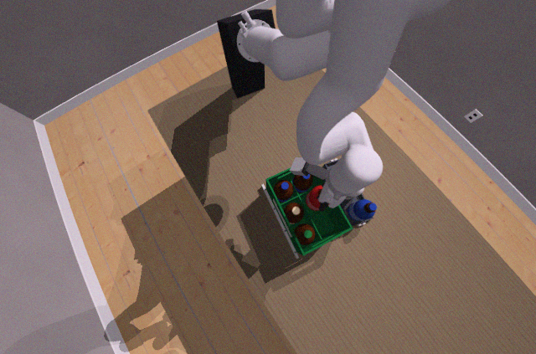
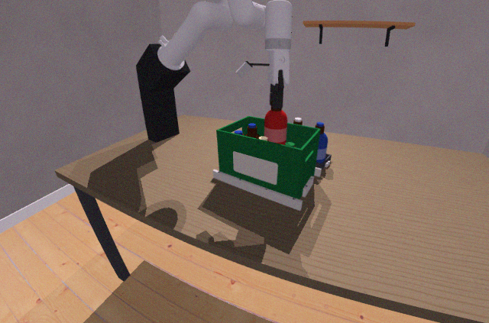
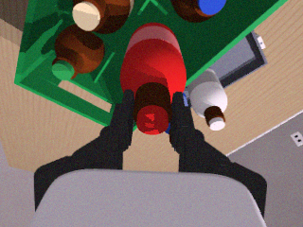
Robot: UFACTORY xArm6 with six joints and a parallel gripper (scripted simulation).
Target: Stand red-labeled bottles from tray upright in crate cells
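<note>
Now: hand 7 cm above the red-labeled bottle. The rest, counted from my hand: green crate 17 cm below, 4 cm to the right, 2 cm behind; white-labeled bottle 17 cm below, 12 cm to the left, 12 cm ahead; blue-labeled bottle 18 cm ahead, 17 cm below, 6 cm to the left.
</note>
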